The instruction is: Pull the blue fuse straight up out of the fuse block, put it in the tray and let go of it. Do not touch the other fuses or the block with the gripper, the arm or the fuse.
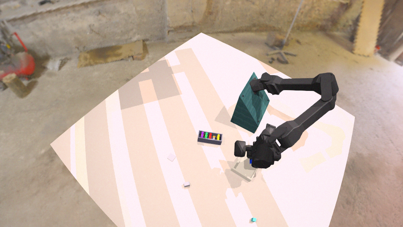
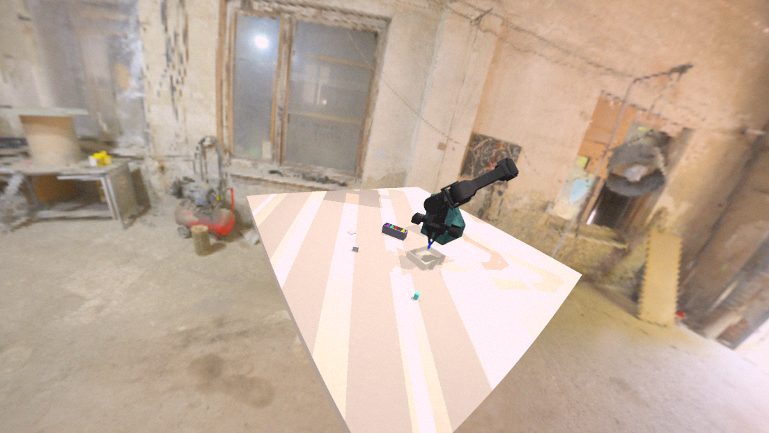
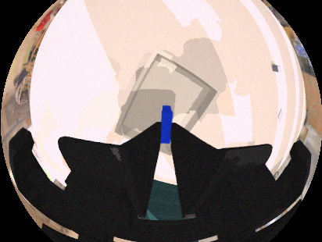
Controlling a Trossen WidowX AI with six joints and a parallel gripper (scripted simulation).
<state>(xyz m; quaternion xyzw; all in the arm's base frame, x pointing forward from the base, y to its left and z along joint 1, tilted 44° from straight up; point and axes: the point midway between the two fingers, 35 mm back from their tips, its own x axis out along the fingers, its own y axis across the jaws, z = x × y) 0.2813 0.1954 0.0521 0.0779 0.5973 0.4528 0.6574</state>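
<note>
Now: gripper tip 10 mm above the blue fuse. From my gripper tip the other things lie so: pale tray (80 mm below).
</note>
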